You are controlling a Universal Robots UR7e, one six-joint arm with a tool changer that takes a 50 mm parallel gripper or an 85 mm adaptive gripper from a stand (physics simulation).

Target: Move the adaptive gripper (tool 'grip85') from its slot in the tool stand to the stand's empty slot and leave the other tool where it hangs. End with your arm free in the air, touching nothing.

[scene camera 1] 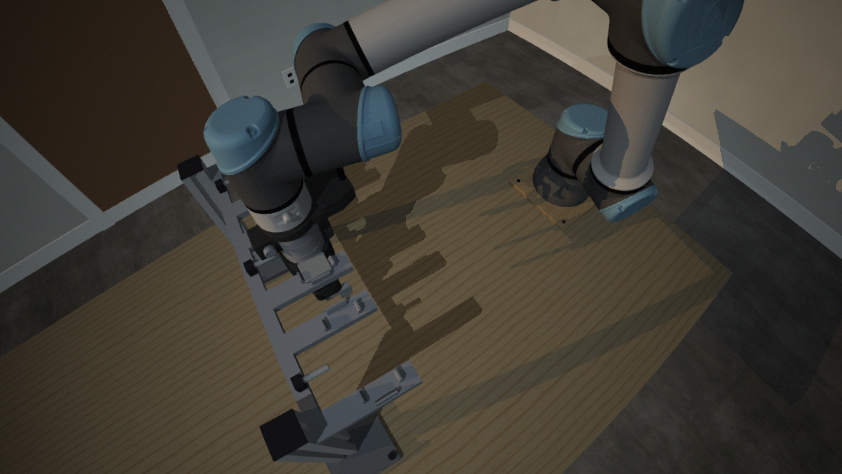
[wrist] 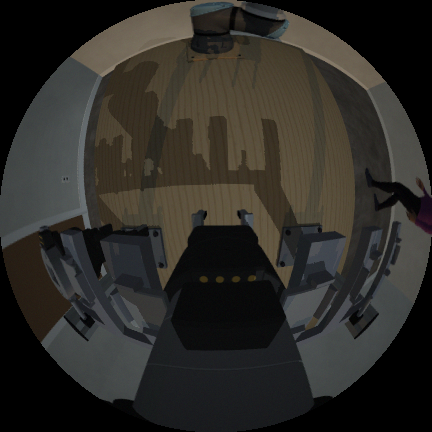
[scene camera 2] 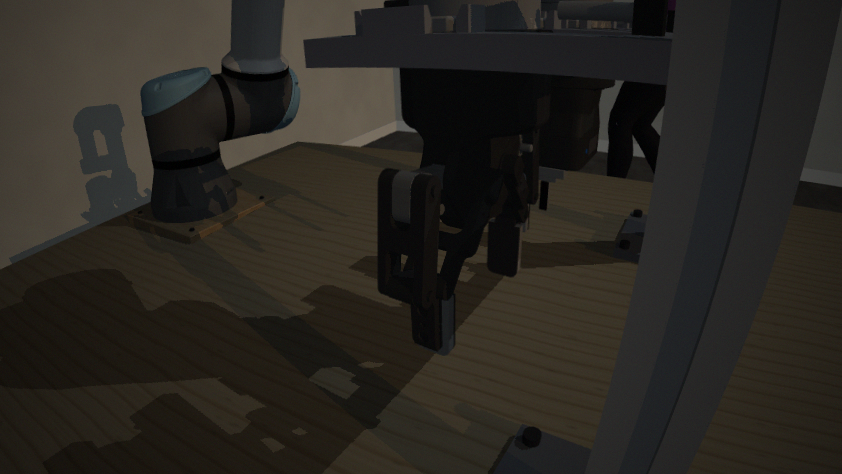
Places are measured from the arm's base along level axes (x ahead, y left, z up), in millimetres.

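Where they show: arm's base, link origin: (scene camera 1: 561, 182) (wrist: 211, 44) (scene camera 2: 195, 205).
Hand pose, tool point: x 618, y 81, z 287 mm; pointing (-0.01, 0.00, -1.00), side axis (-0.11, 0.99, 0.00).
Things, the pixels of their top centre, and the offset from my tool point. "spot": a spot on its surface instead. Level surfaces: height alone.
- middle prong, surface spot: (scene camera 1: 335, 323) spot: dx -4, dy +133, dz -18 mm
- end prong, surface spot: (scene camera 1: 377, 393) spot: dx -19, dy +236, dz -18 mm
- peg, surface spot: (scene camera 1: 315, 373) spot: dx +38, dy +187, dz -6 mm
- stand's end post, surface spot: (scene camera 1: 285, 435) spot: dx +86, dy +244, dz +16 mm
- wooden table, surface height: dz -300 mm
The adaptive gripper (scene camera 2: 469, 309) (wrist: 222, 217) hangs upright in the middle slot of the grey tool stand (scene camera 1: 285, 352) (scene camera 2: 695, 235) (wrist: 320, 255). Its two fingers point down, stand apart and hold nothing. The arm's tool changer (scene camera 1: 281, 219) is down at the gripper's top; the frames do not show whether it is locked. The other tool (scene camera 2: 568, 129) (wrist: 52, 267) hangs in the slot at the left in the wrist view. The empty slot lies on the other side, between a middle prong (scene camera 1: 335, 323) and the end prong (scene camera 1: 377, 393).
The stand's neighbouring prongs (wrist: 125, 257) flank the gripper closely. A peg (scene camera 1: 315, 373) sticks out at the empty slot. The stand's end post (scene camera 1: 285, 435) rises from the wooden table (scene camera 1: 530, 329). The robot base (scene camera 1: 559, 182) stands across the table. A person (wrist: 395, 192) stands beyond it.
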